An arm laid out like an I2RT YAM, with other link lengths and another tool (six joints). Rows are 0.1 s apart.
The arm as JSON. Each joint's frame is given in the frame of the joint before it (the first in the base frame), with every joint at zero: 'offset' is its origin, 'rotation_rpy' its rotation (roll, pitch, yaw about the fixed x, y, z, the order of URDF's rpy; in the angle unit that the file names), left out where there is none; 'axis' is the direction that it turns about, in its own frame. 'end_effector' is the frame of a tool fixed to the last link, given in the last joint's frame.
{
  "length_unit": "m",
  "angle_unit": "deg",
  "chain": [
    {
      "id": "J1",
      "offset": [
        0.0,
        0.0,
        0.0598
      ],
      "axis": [
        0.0,
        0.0,
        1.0
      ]
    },
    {
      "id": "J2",
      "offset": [
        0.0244,
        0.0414,
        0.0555
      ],
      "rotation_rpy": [
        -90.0,
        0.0,
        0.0
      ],
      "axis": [
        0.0,
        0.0,
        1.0
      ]
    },
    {
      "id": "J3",
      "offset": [
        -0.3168,
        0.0,
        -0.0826
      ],
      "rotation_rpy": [
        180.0,
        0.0,
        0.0
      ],
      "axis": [
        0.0,
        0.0,
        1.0
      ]
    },
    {
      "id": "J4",
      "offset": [
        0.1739,
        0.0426,
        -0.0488
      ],
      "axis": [
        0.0,
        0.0,
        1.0
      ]
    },
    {
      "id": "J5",
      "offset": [
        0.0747,
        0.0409,
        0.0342
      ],
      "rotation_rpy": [
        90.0,
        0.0,
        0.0
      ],
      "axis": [
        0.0,
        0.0,
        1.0
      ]
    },
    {
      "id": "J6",
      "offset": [
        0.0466,
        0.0,
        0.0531
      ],
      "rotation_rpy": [
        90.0,
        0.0,
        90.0
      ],
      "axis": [
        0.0,
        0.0,
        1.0
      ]
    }
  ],
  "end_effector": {
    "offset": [
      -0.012,
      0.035,
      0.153
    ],
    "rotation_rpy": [
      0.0,
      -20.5,
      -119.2
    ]
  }
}
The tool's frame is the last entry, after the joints.
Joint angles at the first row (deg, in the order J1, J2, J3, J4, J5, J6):
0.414, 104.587, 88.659, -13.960, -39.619, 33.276
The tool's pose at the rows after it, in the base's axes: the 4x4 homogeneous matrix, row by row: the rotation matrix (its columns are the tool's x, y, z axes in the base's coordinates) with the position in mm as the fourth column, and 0 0 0 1 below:
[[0.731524, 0.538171, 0.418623, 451.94], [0.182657, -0.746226, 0.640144, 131.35], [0.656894, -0.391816, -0.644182, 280.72], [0, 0, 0, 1]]
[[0.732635, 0.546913, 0.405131, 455.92], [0.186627, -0.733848, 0.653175, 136.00], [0.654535, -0.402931, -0.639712, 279.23], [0, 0, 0, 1]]
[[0.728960, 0.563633, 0.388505, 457.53], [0.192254, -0.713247, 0.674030, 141.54], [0.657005, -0.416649, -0.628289, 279.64], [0, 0, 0, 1]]
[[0.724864, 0.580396, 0.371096, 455.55], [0.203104, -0.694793, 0.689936, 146.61], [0.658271, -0.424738, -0.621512, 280.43], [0, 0, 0, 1]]
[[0.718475, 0.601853, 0.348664, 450.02], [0.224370, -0.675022, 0.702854, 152.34], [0.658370, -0.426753, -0.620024, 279.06], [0, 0, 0, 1]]
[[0.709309, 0.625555, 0.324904, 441.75], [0.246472, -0.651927, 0.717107, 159.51], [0.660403, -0.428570, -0.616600, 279.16], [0, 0, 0, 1]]
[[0.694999, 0.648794, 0.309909, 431.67], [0.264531, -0.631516, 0.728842, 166.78], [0.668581, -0.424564, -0.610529, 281.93], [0, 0, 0, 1]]
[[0.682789, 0.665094, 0.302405, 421.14], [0.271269, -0.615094, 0.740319, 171.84], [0.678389, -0.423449, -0.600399, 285.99], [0, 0, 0, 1]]
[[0.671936, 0.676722, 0.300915, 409.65], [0.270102, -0.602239, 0.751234, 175.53], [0.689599, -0.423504, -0.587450, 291.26], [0, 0, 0, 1]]
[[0.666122, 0.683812, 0.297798, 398.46], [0.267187, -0.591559, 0.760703, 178.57], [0.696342, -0.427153, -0.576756, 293.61], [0, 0, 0, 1]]
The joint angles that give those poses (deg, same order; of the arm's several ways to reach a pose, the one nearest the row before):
0.593, 106.172, 90.242, -13.747, -41.058, 33.662
0.944, 107.449, 91.379, -13.688, -41.805, 34.041
1.209, 108.442, 92.082, -13.129, -43.272, 34.519
1.510, 108.831, 92.451, -13.174, -44.530, 34.498
1.944, 108.865, 92.150, -13.436, -45.798, 33.696
2.588, 108.431, 91.374, -13.505, -47.077, 32.999
3.386, 107.264, 89.900, -12.910, -47.941, 32.580
3.950, 105.629, 87.699, -11.512, -48.640, 32.838
4.405, 103.517, 84.924, -9.559, -49.128, 33.609
4.824, 101.551, 81.805, -7.392, -49.479, 34.479

